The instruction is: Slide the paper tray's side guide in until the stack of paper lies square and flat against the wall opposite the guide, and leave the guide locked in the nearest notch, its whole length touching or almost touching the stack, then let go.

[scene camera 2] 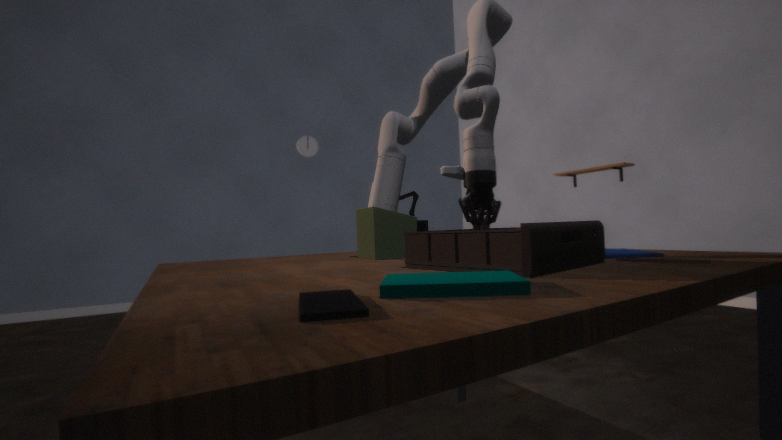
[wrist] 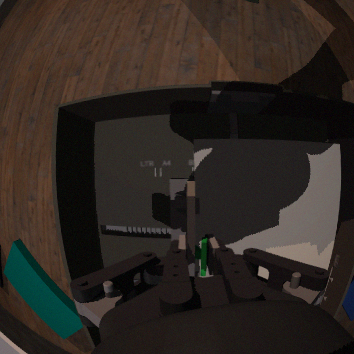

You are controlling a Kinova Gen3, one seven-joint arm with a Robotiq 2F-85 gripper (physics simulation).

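Pixels of known places: gripper, fingertip midpoint: (wrist: 195, 243); arm's base, origin of the base link: (scene camera 2: 382, 211).
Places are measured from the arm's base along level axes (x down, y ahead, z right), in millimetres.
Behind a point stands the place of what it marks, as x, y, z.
Note:
The dark paper tray (scene camera 2: 467, 249) {103, 498, 133} (wrist: 75, 180) {97, 380, 139} sits on the table. In the wrist view, the stack of paper (wrist: 322, 175) {108, 359, -123} lies in its right part, mostly in shadow, near the right wall. The side guide (wrist: 191, 210) {70, 393, 20} is a thin upright wall on a grey foot, along the stack's left edge, touching or almost touching it. A green latch tab (wrist: 203, 257) {67, 429, 8} stands beside the guide's near end. My gripper (scene camera 2: 481, 226) {94, 429, 14} (wrist: 195, 243) {94, 429, 14} points down into the tray, shut on the guide at its latch. The fingers partly hide the guide's near end; the notch engagement is hidden.
A toothed notch strip (wrist: 136, 230) {142, 439, 84} and size marks (wrist: 156, 163) {130, 358, 60} show on the tray floor, left of the guide. A teal block (scene camera 2: 453, 285) {134, 668, 336} (wrist: 40, 295) {131, 608, 280} and a black block (scene camera 2: 332, 305) {141, 638, 498} lie outside the tray. A blue flat thing (scene camera 2: 634, 253) {141, 607, -347} lies behind it.

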